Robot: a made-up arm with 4 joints.
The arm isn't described. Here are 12 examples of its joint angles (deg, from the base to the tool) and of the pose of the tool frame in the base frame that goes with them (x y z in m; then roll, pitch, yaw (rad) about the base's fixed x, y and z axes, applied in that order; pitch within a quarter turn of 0, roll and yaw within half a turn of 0).
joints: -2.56 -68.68 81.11 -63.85
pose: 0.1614 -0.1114 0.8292 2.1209 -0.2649 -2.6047
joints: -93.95 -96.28 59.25 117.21
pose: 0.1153 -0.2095 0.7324 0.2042 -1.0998 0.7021
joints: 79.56 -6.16 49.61 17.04
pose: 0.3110 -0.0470 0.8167 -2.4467 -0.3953 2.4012
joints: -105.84 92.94 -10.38 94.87
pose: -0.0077 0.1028 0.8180 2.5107 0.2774 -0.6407
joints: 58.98 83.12 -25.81 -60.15
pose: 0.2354 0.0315 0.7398 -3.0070 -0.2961 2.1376
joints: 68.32 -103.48 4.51 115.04
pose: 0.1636 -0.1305 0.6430 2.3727 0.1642 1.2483
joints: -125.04 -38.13 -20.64 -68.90
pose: 0.0943 -0.0206 0.7922 -1.7362 0.0593 -0.0508
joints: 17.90 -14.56 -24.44 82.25
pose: 0.1376 -0.0716 0.7828 1.6595 0.3513 0.6749
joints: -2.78 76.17 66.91 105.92
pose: 0.3310 0.0647 1.0117 -0.8005 0.3476 3.0721
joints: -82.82 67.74 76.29 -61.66
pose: 0.0070 0.0296 0.9030 1.3925 -0.8648 2.4163
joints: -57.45 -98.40 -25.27 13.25
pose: 0.2216 -0.0606 0.8911 -0.9482 0.7758 1.6538
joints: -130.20 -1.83 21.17 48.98
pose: 0.0953 -0.0445 0.6356 0.4256 -0.8772 0.8813
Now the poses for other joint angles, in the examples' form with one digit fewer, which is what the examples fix.
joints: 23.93 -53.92 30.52 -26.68
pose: 0.214 -0.093 0.788 1.828 0.013 3.119
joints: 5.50 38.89 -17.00 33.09
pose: 0.143 -0.020 0.866 1.956 0.827 1.043
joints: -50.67 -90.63 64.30 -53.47
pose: 0.169 -0.126 0.816 2.861 0.914 -2.027
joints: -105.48 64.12 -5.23 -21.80
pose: 0.046 0.006 0.776 0.755 -0.226 1.203
